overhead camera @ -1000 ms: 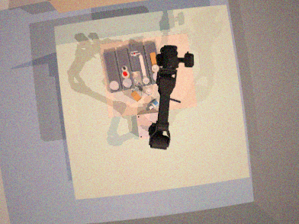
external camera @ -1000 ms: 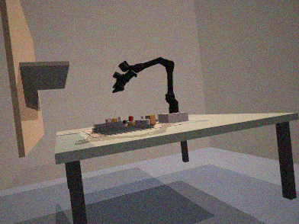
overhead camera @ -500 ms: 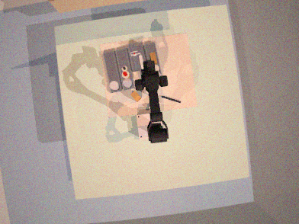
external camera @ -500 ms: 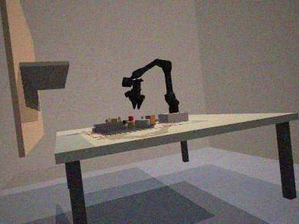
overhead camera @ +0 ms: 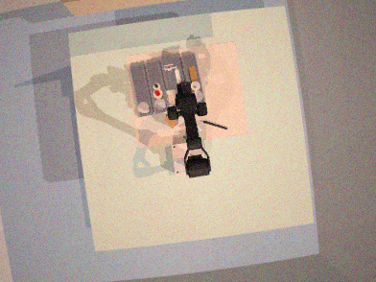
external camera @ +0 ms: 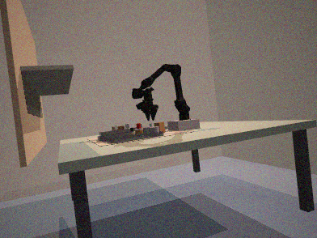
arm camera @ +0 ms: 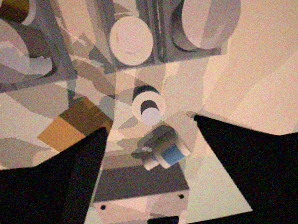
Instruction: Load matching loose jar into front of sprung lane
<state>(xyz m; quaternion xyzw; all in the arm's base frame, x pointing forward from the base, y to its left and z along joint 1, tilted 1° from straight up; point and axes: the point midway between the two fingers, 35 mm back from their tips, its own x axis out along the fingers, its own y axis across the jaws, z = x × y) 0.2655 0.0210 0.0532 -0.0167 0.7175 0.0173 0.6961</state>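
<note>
Right now my gripper tip is 9 cm to the right of the orange-brown block, 5 cm above it and 3 cm past it. Round my gripper tip: dark stick: 15 cm to the right, 8 cm below, 6 cm behind.
</note>
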